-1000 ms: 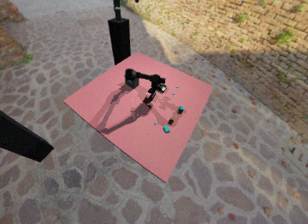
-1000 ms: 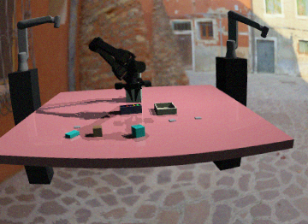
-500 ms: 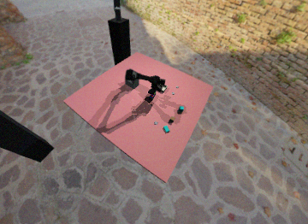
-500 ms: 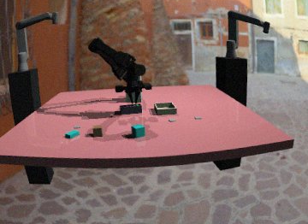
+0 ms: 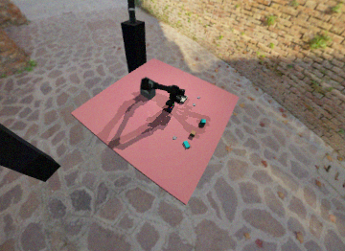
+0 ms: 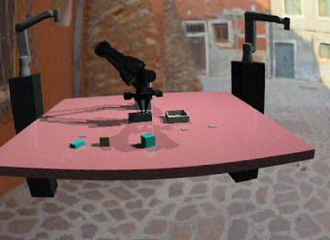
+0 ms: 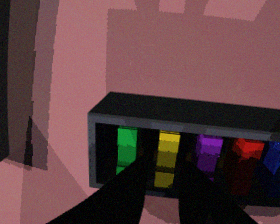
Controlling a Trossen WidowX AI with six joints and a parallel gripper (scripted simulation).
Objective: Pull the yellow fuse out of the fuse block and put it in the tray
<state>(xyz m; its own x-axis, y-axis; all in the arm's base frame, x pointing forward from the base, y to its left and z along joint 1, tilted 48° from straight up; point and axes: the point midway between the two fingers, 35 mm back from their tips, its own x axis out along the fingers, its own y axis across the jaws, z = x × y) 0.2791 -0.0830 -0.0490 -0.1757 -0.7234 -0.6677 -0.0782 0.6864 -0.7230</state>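
Now: the yellow fuse 20 mm below my gripper tip. Also, from my gripper tip: blue fuse: 60 mm to the right, 20 mm below; purple fuse: 20 mm to the right, 20 mm below; red fuse: 40 mm to the right, 20 mm below.
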